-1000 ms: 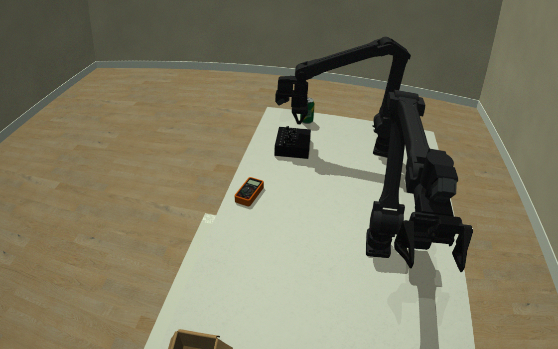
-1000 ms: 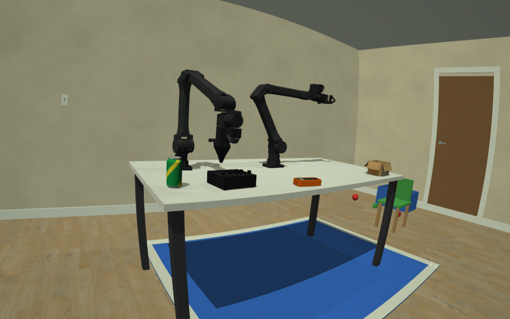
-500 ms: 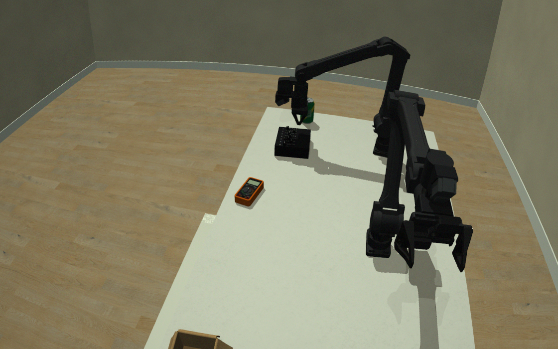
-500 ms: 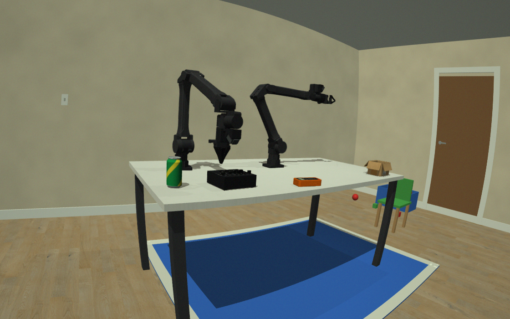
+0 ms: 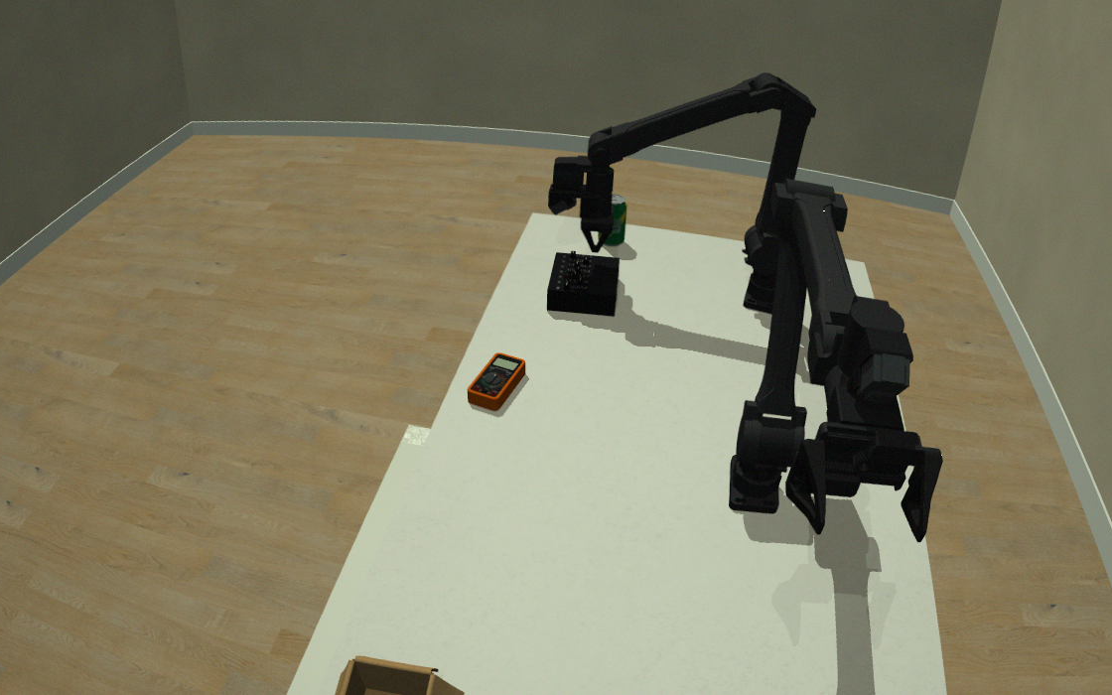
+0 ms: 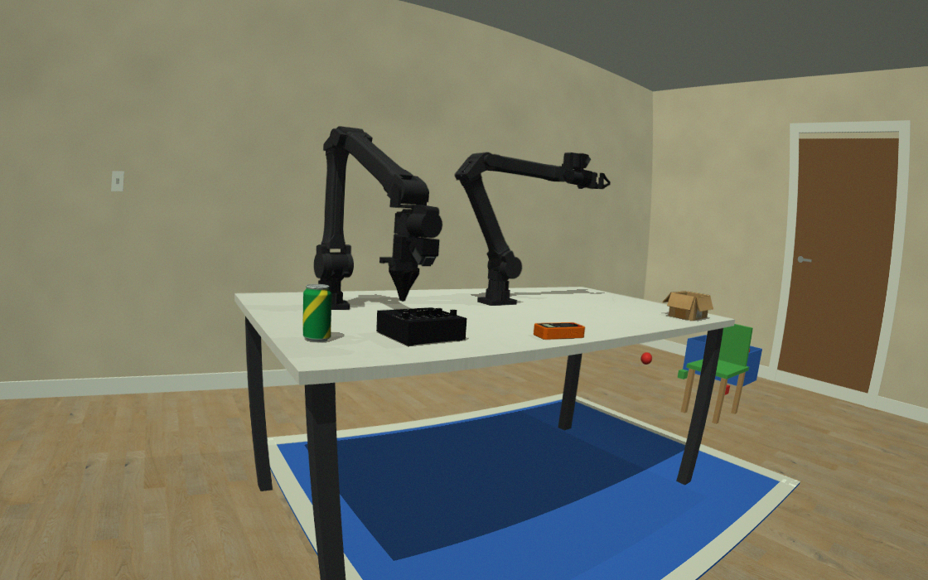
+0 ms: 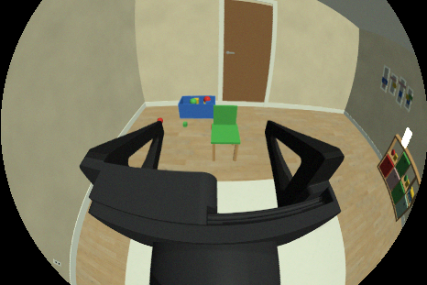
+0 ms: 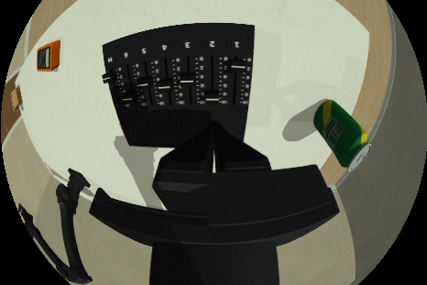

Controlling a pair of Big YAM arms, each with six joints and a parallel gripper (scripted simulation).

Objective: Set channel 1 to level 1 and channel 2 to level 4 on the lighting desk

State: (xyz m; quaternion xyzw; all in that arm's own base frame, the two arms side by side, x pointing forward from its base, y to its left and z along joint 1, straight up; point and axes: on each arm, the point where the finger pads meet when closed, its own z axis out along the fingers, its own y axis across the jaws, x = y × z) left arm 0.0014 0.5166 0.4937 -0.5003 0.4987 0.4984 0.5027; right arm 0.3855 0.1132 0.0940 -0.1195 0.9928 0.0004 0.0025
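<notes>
Right now the channel 2 fader cap is 2 cm ahead of my right hand and 3 cm below it. From my right hand the other things lie so: channel 1 fader cap 5 cm ahead, 1 cm to the right, 3 cm below; then orange multimeter 10 cm ahead, 40 cm to the left, 8 cm below; then can 21 cm to the right, 3 cm below.
</notes>
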